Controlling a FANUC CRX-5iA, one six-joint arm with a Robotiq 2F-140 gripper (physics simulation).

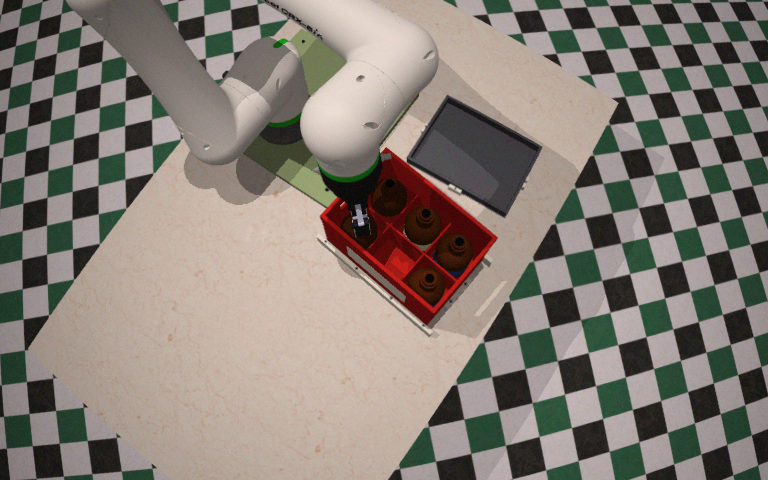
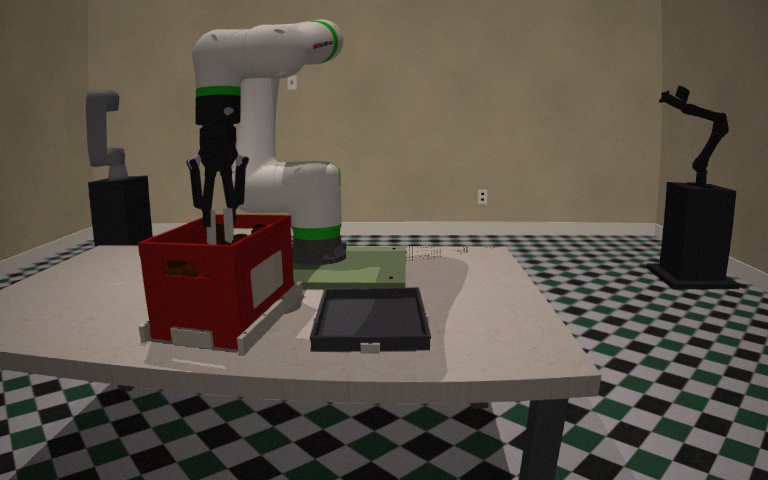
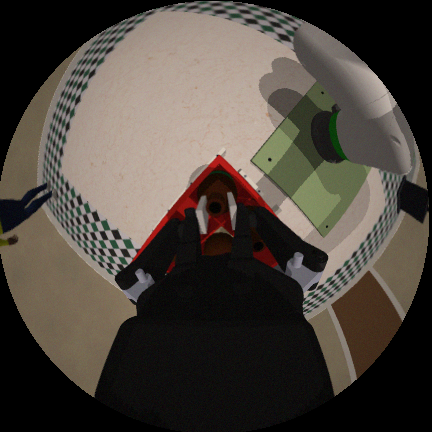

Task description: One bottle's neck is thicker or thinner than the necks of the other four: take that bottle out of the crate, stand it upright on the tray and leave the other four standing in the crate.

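Places are measured from the arm's base along level axes (x ahead, y left, z up), in millimetres.
Pixels of known places: gripper, fingertip midpoint: point(image 2: 220, 243) point(image 3: 217, 202); arm's base at its link origin: point(image 1: 285, 116) point(image 2: 317, 257) point(image 3: 330, 136).
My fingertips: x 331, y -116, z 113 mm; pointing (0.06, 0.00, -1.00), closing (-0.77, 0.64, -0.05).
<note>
For each thing: its top centre in the pictures, then the offset to it from my fingertips. "*": a spot on its surface instead.
- red crate at its top centre: point(image 3: 200, 264) point(image 1: 409, 226) point(image 2: 219, 227) dx +82, dy +41, dz +49 mm
- brown bottle at its top centre: point(image 3: 214, 207) point(image 1: 357, 219) point(image 2: 217, 224) dx -3, dy -5, dz +37 mm
- dark grey tray at a spot on its surface: point(image 2: 368, 314) point(image 1: 463, 151) * dx +39, dy +309, dz -121 mm
The red crate point(image 1: 373, 271) point(image 2: 192, 305) point(image 3: 176, 210) holds five brown bottles. My gripper point(image 1: 360, 224) point(image 2: 219, 227) point(image 3: 217, 202) points down over the crate's corner compartment nearest the robot base on the long labelled side. It is shut on the neck of the brown bottle point(image 1: 367, 238) point(image 3: 215, 187), which stands upright inside that compartment. The other bottles point(image 1: 389, 199) point(image 1: 423, 228) point(image 1: 454, 254) point(image 1: 427, 287) stand upright in their compartments. The middle compartment on the labelled side is empty. The dark grey tray point(image 1: 458, 161) point(image 2: 368, 314) lies empty beside the crate.
Pale guide strips point(image 1: 390, 295) point(image 2: 271, 318) stand along the crate's foot. The green base plate point(image 1: 308, 183) point(image 2: 362, 266) point(image 3: 300, 185) lies under the robot, close to the crate. The crate walls and dividers rise around the held bottle. The tray has a low rim.
</note>
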